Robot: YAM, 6 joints.
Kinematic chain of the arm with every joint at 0, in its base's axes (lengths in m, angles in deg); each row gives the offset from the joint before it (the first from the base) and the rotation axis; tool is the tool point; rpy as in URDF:
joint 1: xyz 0 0 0.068 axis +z
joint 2: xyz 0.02 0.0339 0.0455 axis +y
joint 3: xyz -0.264 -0.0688 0 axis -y
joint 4: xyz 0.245 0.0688 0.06 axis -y
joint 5: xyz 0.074 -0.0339 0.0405 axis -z
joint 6: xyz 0.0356 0 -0.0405 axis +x
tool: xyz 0 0 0 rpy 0 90 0
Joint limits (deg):
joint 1: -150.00..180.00
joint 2: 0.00..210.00
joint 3: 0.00..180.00
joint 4: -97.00..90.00
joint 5: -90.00..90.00
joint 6: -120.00..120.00
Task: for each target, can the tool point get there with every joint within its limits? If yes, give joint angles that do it. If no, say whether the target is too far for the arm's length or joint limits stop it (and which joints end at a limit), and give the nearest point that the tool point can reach.
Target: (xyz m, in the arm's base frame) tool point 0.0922 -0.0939 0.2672
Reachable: yes | joints -57.85 35.42 34.61 -34.81 -52.21 80.15
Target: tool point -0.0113 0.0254 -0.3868
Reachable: no: joint limits stop it (at a limit: joint 2) | nearest point -0.0254 0.0572 -0.3288 | short by 0.068 m
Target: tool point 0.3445 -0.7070 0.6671
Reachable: no: too far | nearest point 0.2310 -0.4741 0.4799 | short by 0.320 m
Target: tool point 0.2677 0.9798 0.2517
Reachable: no: too far | nearest point 0.1687 0.6173 0.1995 | short by 0.379 m
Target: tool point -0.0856 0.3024 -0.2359
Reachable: yes | joints 109.62 191.54 113.73 -59.44 36.01 -50.49
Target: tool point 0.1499 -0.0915 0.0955
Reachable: yes | joints -20.27 82.68 15.03 3.77 72.44 3.05
